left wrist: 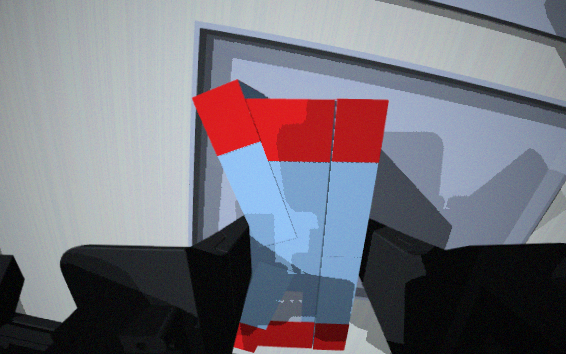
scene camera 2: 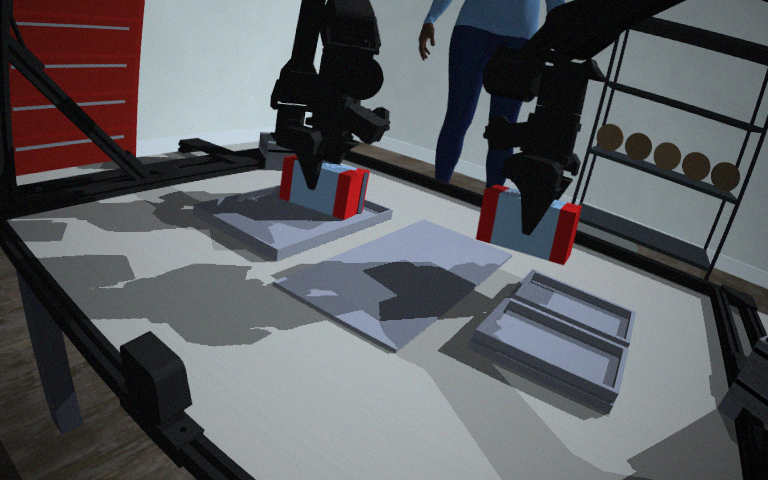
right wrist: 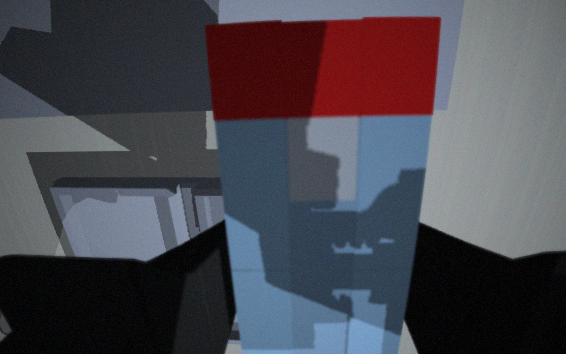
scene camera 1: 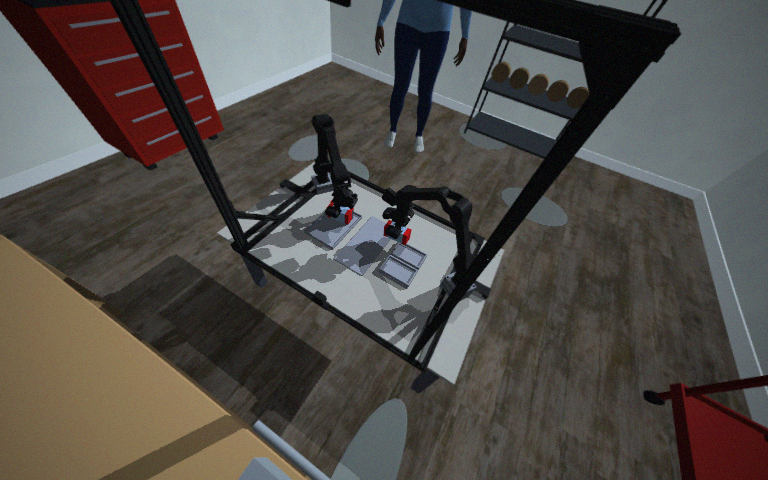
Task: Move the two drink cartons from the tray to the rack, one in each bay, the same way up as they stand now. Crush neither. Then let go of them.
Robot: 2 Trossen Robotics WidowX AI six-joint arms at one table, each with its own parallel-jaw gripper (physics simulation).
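Pixels of known places: left gripper, between the fingertips: [left wrist: 300, 216] [scene camera 2: 319, 185] [scene camera 1: 339, 213]; right gripper, between the fingertips: [scene camera 2: 531, 229] [right wrist: 312, 218]; left arm's base, origin of its link: [scene camera 1: 322, 179].
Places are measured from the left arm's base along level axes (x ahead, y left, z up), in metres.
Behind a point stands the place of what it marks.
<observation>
One red-and-blue drink carton [scene camera 1: 348, 215] @[x 0.317, y 0.020, z 0.016 m] [scene camera 2: 322, 198] @[x 0.290, y -0.009, z -0.026 m] [left wrist: 300, 200] @[x 0.277, y 0.015, z 0.018 m] is upright over the tray [scene camera 2: 317, 240] @[x 0.395, y -0.045, z -0.047 m] [left wrist: 280, 75] @[x 0.309, y 0.057, z -0.050 m]. One side panel leans outward at its end in the left wrist view. Whether its base touches the tray is unclear. My left gripper [scene camera 1: 339, 210] @[x 0.259, y -0.005, z -0.016 m] [scene camera 2: 325, 176] @[x 0.259, y -0.005, z -0.016 m] [left wrist: 300, 216] @[x 0.259, y -0.005, z -0.016 m] is shut on it. My right gripper [scene camera 1: 398, 229] @[x 0.519, y 0.192, z 0.023 m] [scene camera 2: 532, 220] @[x 0.519, y 0.192, z 0.023 m] [right wrist: 312, 218] @[x 0.519, y 0.192, z 0.023 m] is shut on the other carton [scene camera 1: 406, 236] @[x 0.572, y 0.201, z 0.064 m] [scene camera 2: 504, 232] @[x 0.509, y 0.156, z 0.015 m] [right wrist: 325, 165] @[x 0.487, y 0.173, z 0.062 m], upright and raised behind the two-bay rack [scene camera 1: 393, 277] @[x 0.694, y 0.083, z -0.039 m] [scene camera 2: 543, 365] @[x 0.693, y 0.085, z -0.041 m] [right wrist: 115, 183] @[x 0.603, y 0.085, z -0.044 m]. Both rack bays are empty.
A flat grey plate [scene camera 1: 362, 249] [scene camera 2: 430, 243] lies between tray and rack. A black frame surrounds the table, with a dark block [scene camera 2: 152, 373] @[x 0.684, y -0.250, z -0.002 m] on its front rail. A person [scene camera 1: 419, 62] and a shelf unit stand behind.
</observation>
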